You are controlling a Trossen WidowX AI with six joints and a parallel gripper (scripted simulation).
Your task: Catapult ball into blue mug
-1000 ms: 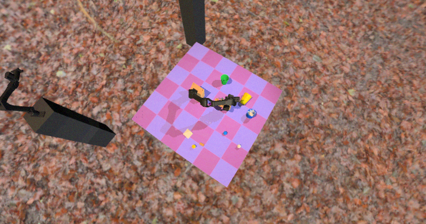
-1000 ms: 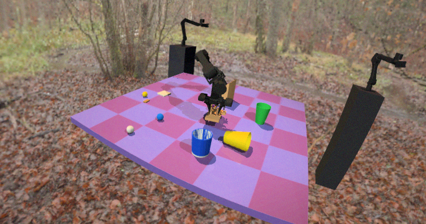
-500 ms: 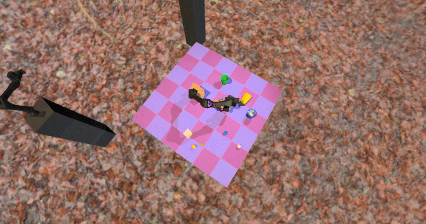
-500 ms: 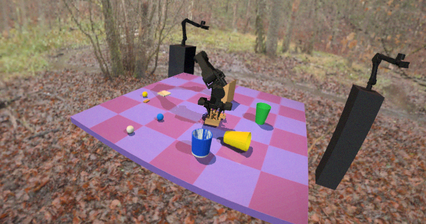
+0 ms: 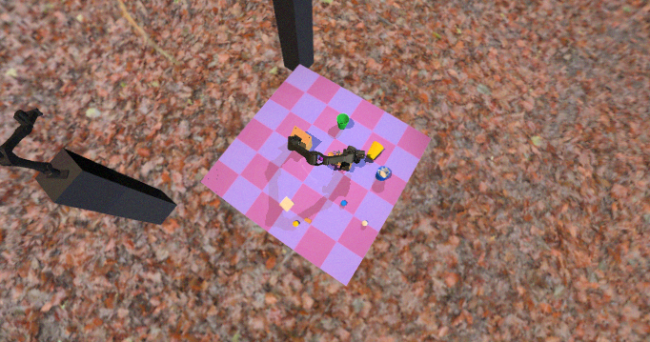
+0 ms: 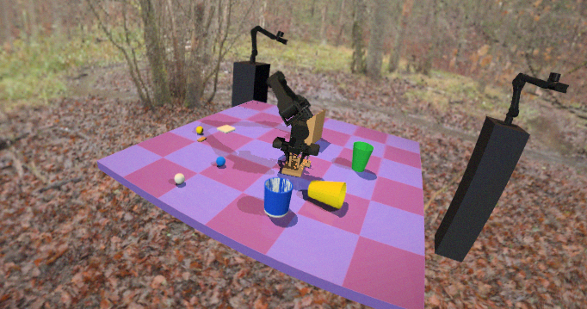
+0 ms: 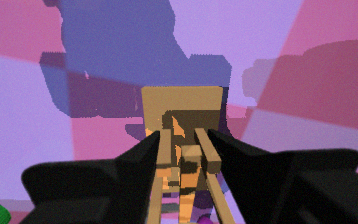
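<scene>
The small ball lies 17 cm behind my gripper tip, 9 cm to the right of it and 2 cm below it. Round my gripper tip: blue mug 27 cm ahead, 7 cm to the left; then blue ball 16 cm ahead, 27 cm to the right, 1 cm below; then wooden catapult 7 cm behind, 2 cm above.
</scene>
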